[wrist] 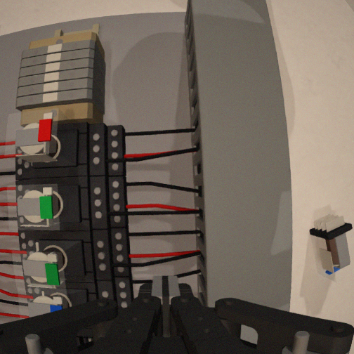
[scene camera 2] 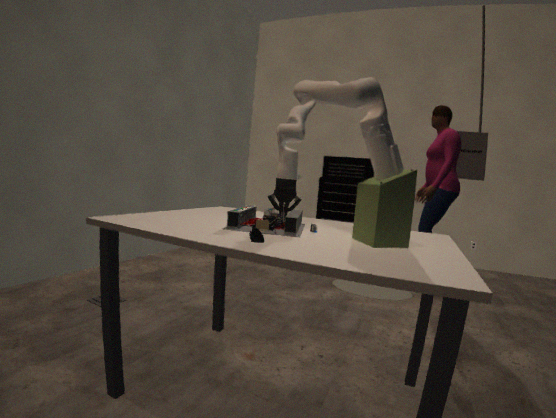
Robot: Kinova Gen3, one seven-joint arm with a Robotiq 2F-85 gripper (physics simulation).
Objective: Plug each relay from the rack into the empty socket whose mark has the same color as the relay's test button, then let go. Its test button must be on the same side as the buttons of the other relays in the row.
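Seen in the pictures: gripper, fingertip midpoint: (scene camera 2: pixel 282 221); arm's base, origin of the base link: (scene camera 2: pixel 389 175).
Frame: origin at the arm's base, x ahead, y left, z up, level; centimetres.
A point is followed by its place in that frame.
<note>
My gripper (scene camera 2: pixel 283 214) @[x 34.9, y 11.2, z -20.3 cm] (wrist: pixel 164 290) is shut, its fingertips together low over the panel, between the socket row and the grey duct; no relay shows between them. A loose relay (scene camera 2: pixel 313 228) @[x 24.4, y 6.0, z -21.5 cm] (wrist: pixel 339 250) with a blue test button lies on the table right of the duct, its black base and pins toward the top of the wrist view. Seated relays with red (wrist: pixel 45 130), green (wrist: pixel 46 206), green (wrist: pixel 52 274) and blue (wrist: pixel 55 308) buttons stand in the row, buttons on their right side. The empty sockets and their marks are hidden in the wrist view.
The grey duct (scene camera 2: pixel 294 222) @[x 24.4, y 18.6, z -18.5 cm] (wrist: pixel 240 150) rises right of the row; another duct (scene camera 2: pixel 242 216) @[x 43.6, y 23.7, z -18.9 cm] stands on the panel's far side. Grey terminal blocks (wrist: pixel 56 72) sit beyond the red-button relay. Black and red wires cross beside the gripper. A small black object (scene camera 2: pixel 256 235) @[x 24.1, y 37.3, z -21.2 cm] is at the panel's front.
</note>
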